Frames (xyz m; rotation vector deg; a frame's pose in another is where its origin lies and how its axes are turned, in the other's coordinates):
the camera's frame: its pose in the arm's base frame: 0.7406 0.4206 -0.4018 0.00 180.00 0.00
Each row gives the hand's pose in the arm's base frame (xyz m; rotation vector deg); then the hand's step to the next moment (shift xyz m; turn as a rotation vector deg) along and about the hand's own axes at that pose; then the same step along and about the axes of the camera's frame.
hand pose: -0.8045 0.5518 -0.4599 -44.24 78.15 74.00
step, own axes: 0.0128 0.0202 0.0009 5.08 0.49 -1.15
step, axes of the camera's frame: 0.0217 0.0076 0.0065 1.95 0.02 4.86
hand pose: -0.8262 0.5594 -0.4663 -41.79 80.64 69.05
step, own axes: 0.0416 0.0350 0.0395 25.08 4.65 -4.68
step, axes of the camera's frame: 0.0281 0.0552 0.0262 11.32 1.70 23.27
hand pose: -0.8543 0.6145 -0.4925 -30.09 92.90 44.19
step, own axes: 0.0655 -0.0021 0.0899 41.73 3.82 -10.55
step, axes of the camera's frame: -0.0498 0.0695 0.0712 17.93 -1.84 39.27
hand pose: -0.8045 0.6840 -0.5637 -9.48 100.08 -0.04
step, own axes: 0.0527 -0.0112 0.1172 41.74 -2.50 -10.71
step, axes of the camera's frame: -0.1069 -0.0061 0.0720 17.39 -8.11 38.66
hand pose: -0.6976 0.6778 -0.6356 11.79 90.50 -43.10
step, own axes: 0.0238 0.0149 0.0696 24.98 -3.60 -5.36
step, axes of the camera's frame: -0.0611 -0.0353 0.0255 10.69 -7.07 22.39
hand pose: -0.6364 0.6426 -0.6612 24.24 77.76 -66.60
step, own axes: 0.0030 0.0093 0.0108 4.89 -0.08 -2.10
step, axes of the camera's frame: -0.0128 -0.0060 0.0035 2.13 -0.26 4.87
